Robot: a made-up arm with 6 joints. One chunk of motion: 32 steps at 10 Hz.
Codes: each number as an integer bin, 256 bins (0 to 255) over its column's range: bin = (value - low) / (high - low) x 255, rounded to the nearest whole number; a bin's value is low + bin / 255 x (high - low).
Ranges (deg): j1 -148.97..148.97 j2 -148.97..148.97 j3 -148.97..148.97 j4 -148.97..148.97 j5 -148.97..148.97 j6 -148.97..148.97
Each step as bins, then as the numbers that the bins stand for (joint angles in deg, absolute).
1 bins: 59 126 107 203 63 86
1 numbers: -80.03 -1.75 -23.95 88.21 -75.36 -48.49
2 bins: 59 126 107 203 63 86
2 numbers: -80.03 -1.75 -23.95 88.21 -75.36 -48.49
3 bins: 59 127 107 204 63 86
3 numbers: -80.03 -0.58 -23.95 89.38 -75.36 -48.49
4 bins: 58 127 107 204 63 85
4 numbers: -81.20 -0.58 -23.95 89.38 -75.36 -49.66
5 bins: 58 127 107 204 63 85
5 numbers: -81.20 -0.58 -23.95 89.38 -75.36 -49.66
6 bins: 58 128 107 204 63 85
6 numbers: -81.20 0.58 -23.95 89.38 -75.36 -49.66
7 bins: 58 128 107 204 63 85
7 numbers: -81.20 0.58 -23.95 89.38 -75.36 -49.66
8 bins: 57 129 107 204 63 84
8 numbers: -82.37 1.75 -23.95 89.38 -75.36 -50.83
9 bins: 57 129 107 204 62 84
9 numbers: -82.37 1.75 -23.95 89.38 -76.53 -50.83
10 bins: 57 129 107 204 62 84
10 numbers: -82.37 1.75 -23.95 89.38 -76.53 -50.83
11 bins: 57 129 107 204 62 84
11 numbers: -82.37 1.75 -23.95 89.38 -76.53 -50.83
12 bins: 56 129 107 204 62 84
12 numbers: -83.54 1.75 -23.95 89.38 -76.53 -50.83
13 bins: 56 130 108 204 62 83
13 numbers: -83.54 2.92 -22.78 89.38 -76.53 -51.99
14 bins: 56 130 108 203 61 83
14 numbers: -83.54 2.92 -22.78 88.21 -77.70 -51.99
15 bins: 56 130 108 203 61 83
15 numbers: -83.54 2.92 -22.78 88.21 -77.70 -51.99
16 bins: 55 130 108 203 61 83
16 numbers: -84.71 2.92 -22.78 88.21 -77.70 -51.99
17 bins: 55 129 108 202 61 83
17 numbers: -84.71 1.75 -22.78 87.05 -77.70 -51.99
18 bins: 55 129 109 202 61 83
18 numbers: -84.71 1.75 -21.62 87.05 -77.70 -51.99
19 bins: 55 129 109 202 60 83
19 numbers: -84.71 1.75 -21.62 87.05 -78.87 -51.99
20 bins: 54 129 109 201 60 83
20 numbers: -85.88 1.75 -21.62 85.88 -78.87 -51.99
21 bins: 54 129 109 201 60 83
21 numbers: -85.88 1.75 -21.62 85.88 -78.87 -51.99
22 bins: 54 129 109 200 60 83
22 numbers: -85.88 1.75 -21.62 84.71 -78.87 -51.99
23 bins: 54 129 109 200 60 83
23 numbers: -85.88 1.75 -21.62 84.71 -78.87 -51.99
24 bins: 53 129 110 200 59 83
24 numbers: -87.05 1.75 -20.45 84.71 -80.03 -51.99
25 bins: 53 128 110 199 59 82
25 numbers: -87.05 0.58 -20.45 83.54 -80.03 -53.16
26 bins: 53 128 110 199 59 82
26 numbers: -87.05 0.58 -20.45 83.54 -80.03 -53.16
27 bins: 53 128 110 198 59 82
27 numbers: -87.05 0.58 -20.45 82.37 -80.03 -53.16
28 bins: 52 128 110 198 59 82
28 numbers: -88.21 0.58 -20.45 82.37 -80.03 -53.16
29 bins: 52 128 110 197 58 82
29 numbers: -88.21 0.58 -20.45 81.20 -81.20 -53.16
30 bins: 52 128 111 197 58 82
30 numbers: -88.21 0.58 -19.28 81.20 -81.20 -53.16
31 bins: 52 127 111 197 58 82
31 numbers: -88.21 -0.58 -19.28 81.20 -81.20 -53.16
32 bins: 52 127 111 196 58 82
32 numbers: -88.21 -0.58 -19.28 80.03 -81.20 -53.16
